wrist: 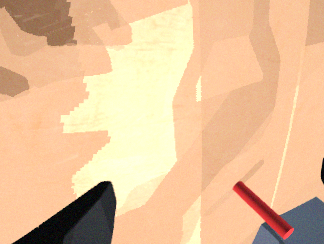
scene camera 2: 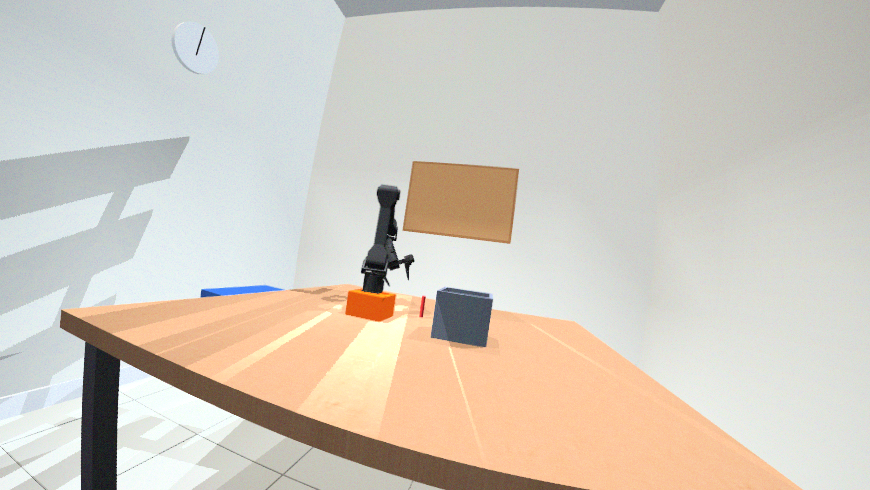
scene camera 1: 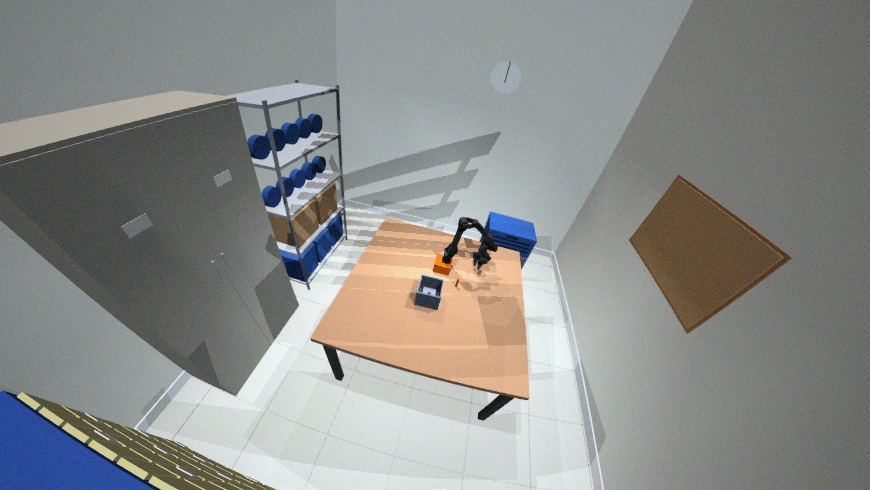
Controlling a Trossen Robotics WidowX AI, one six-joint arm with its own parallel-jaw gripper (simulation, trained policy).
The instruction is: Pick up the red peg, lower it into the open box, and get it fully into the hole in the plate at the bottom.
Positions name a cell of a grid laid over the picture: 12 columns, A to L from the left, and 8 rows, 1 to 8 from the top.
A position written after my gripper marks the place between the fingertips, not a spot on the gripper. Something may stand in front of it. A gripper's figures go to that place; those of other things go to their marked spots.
Scene:
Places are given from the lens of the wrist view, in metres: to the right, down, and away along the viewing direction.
my gripper (wrist: I6): 0.02, 0.02, 0.09
red peg (wrist: J7): 0.10, 0.08, 0.26

